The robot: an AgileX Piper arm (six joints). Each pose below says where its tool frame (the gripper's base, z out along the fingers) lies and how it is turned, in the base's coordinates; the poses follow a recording.
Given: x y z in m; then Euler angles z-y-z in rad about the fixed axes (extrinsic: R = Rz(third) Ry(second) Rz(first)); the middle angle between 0 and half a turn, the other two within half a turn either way.
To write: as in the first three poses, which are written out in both.
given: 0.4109 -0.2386 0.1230 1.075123 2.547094 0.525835
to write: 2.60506 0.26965 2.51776 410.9 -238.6 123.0
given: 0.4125 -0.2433 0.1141 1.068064 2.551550 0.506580
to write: 2.61096 0.27140 2.50594 412.5 -243.3 114.1
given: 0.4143 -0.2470 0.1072 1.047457 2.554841 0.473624
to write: 2.61910 0.28036 2.49234 414.3 -247.0 107.2
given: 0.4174 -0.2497 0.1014 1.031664 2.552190 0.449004
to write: 2.62063 0.28940 2.48129 417.4 -249.7 101.4
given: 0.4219 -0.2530 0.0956 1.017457 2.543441 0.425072
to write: 2.61620 0.30043 2.46785 421.9 -253.0 95.6
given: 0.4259 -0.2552 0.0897 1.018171 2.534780 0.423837
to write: 2.60792 0.30400 2.46356 425.9 -255.2 89.7
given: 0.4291 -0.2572 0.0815 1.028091 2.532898 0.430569
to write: 2.60351 0.29978 2.46084 429.1 -257.2 81.5
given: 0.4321 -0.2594 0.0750 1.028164 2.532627 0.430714
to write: 2.60323 0.29986 2.46084 432.1 -259.4 75.0
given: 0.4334 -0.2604 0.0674 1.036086 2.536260 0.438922
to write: 2.60456 0.29420 2.46293 433.4 -260.4 67.4
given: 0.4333 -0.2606 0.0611 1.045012 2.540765 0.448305
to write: 2.60650 0.28768 2.46552 433.3 -260.6 61.1
